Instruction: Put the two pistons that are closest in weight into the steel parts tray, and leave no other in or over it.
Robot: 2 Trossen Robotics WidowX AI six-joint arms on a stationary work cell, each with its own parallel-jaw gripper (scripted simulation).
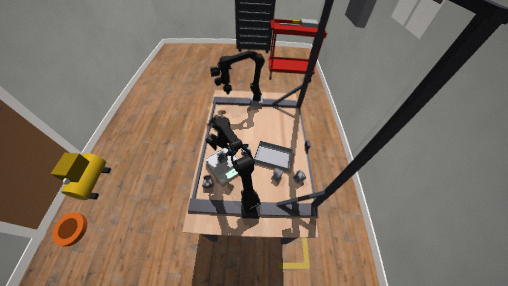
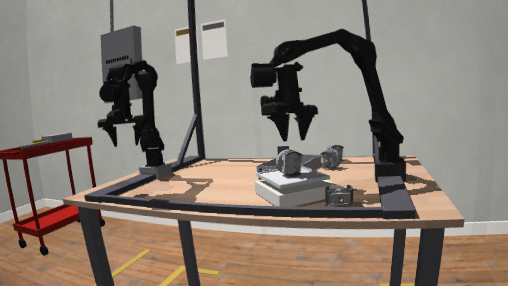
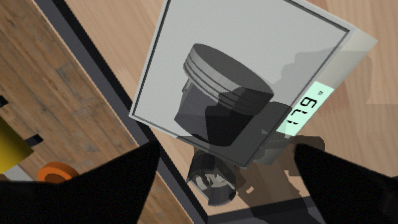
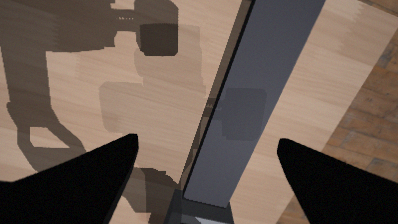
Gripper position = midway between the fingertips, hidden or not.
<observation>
I see my left gripper (image 2: pixel 294 140), my right gripper (image 2: pixel 126 146), a steel parts tray (image 1: pixel 269 154) and a white scale (image 2: pixel 297 195).
The white scale shows as well in image 3 (image 3: pixel 360 43). My left gripper is seen too in image 3 (image 3: pixel 226 149). My right gripper is seen too in image 4 (image 4: pixel 208 143). Image 3 does not show the steel parts tray: it is out of frame. Image 4 does not show the steel parts tray: it is out of frame.
</observation>
